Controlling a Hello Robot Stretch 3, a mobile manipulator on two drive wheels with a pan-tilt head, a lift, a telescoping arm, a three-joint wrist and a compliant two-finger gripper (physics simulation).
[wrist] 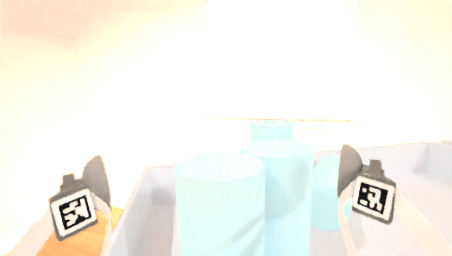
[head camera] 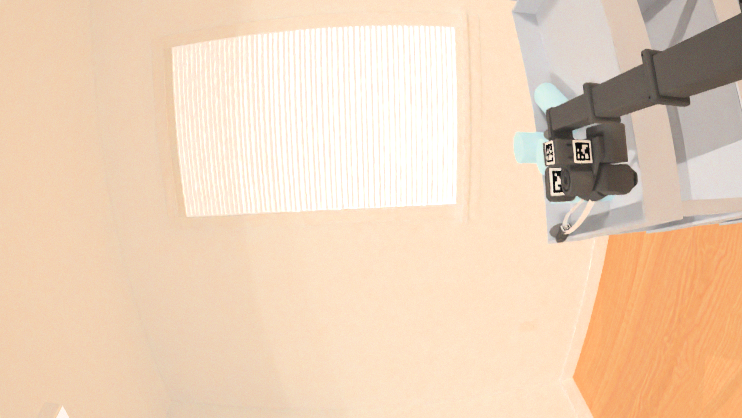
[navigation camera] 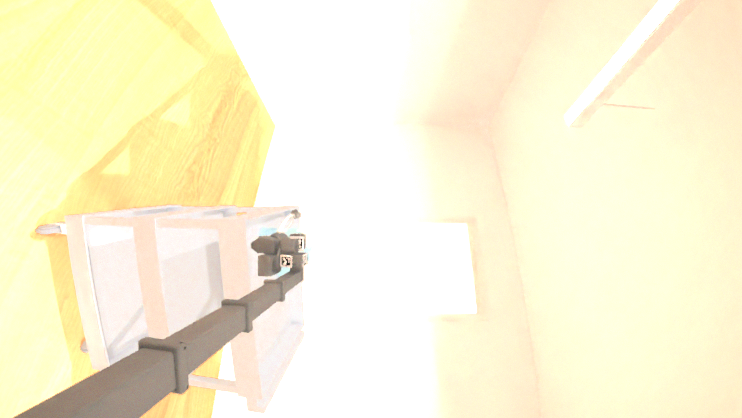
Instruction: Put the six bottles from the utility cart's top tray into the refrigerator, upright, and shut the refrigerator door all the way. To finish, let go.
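Places are measured from the robot's base along level axes (x ahead, y left, z up), in metres.
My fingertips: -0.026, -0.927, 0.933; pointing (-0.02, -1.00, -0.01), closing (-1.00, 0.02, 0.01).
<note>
Behind a point stands the place of what it marks, as x, y, z.
My gripper [wrist: 223,169] @(-0.026, -0.927, 0.933) is open. Its fingers stand wide apart, one on each side of two pale blue upright bottles in the wrist view: a near one [wrist: 220,207] and one [wrist: 286,200] just behind it to the right. The top of another bottle [wrist: 272,130] shows behind them. A tilted or lying bottle [wrist: 327,200] is partly behind the right finger. In the head view, a bottle [head camera: 550,96] @(-0.226, -1.080, 0.851) leans or lies by the arm and another bottle [head camera: 525,147] @(-0.108, -1.081, 0.932) shows at the tray's far edge. The wrist hides other bottles there. The refrigerator does not show.
The grey utility cart [head camera: 662,176] @(-0.025, -0.694, 0.814) [navigation camera: 233,254] @(-0.057, -0.698, 0.819) stands under the telescoping arm [head camera: 695,57] @(-0.104, -0.329, 1.041) [navigation camera: 207,321] @(-0.085, -0.330, 1.021). The top tray's side wall [wrist: 131,215] is near the left finger. A bright window [head camera: 316,119] @(-0.342, -2.068, 1.407) is in the beige wall beyond. Wood floor [head camera: 659,311] @(0.512, -1.758, 0.001) lies beside the cart.
</note>
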